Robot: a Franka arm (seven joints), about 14 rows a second.
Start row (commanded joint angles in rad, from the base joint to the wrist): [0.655, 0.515, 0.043, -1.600, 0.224, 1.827, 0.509]
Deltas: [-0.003, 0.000, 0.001, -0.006, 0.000, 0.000, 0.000]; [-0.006, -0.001, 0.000, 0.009, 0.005, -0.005, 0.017]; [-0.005, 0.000, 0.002, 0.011, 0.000, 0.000, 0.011]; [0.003, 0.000, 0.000, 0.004, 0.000, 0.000, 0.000]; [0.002, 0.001, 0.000, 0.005, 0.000, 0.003, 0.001]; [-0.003, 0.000, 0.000, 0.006, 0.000, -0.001, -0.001]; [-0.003, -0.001, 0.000, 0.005, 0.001, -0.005, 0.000]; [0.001, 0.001, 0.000, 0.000, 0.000, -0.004, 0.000]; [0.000, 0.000, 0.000, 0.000, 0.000, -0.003, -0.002]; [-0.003, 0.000, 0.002, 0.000, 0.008, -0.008, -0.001]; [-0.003, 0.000, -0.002, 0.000, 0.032, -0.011, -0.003]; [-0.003, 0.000, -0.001, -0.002, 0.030, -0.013, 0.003]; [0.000, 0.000, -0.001, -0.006, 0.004, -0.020, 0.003]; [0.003, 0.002, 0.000, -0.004, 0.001, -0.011, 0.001]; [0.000, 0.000, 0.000, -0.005, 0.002, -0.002, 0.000]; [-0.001, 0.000, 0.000, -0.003, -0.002, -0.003, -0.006]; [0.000, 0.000, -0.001, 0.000, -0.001, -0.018, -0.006]
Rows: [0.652, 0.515, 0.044, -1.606, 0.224, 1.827, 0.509]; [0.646, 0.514, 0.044, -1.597, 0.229, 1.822, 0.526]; [0.641, 0.514, 0.046, -1.586, 0.229, 1.822, 0.537]; [0.644, 0.514, 0.046, -1.582, 0.229, 1.822, 0.537]; [0.646, 0.515, 0.046, -1.577, 0.229, 1.825, 0.538]; [0.643, 0.515, 0.046, -1.571, 0.229, 1.824, 0.537]; [0.640, 0.514, 0.046, -1.566, 0.230, 1.819, 0.537]; [0.641, 0.515, 0.046, -1.566, 0.230, 1.815, 0.537]; [0.641, 0.515, 0.046, -1.566, 0.230, 1.812, 0.535]; [0.638, 0.515, 0.048, -1.566, 0.238, 1.804, 0.534]; [0.635, 0.515, 0.046, -1.566, 0.270, 1.793, 0.531]; [0.632, 0.515, 0.045, -1.568, 0.300, 1.780, 0.534]; [0.632, 0.515, 0.044, -1.574, 0.304, 1.760, 0.537]; [0.635, 0.517, 0.044, -1.578, 0.305, 1.749, 0.538]; [0.635, 0.517, 0.044, -1.583, 0.307, 1.747, 0.538]; [0.634, 0.517, 0.044, -1.586, 0.305, 1.744, 0.532]; [0.634, 0.517, 0.043, -1.586, 0.304, 1.726, 0.526]
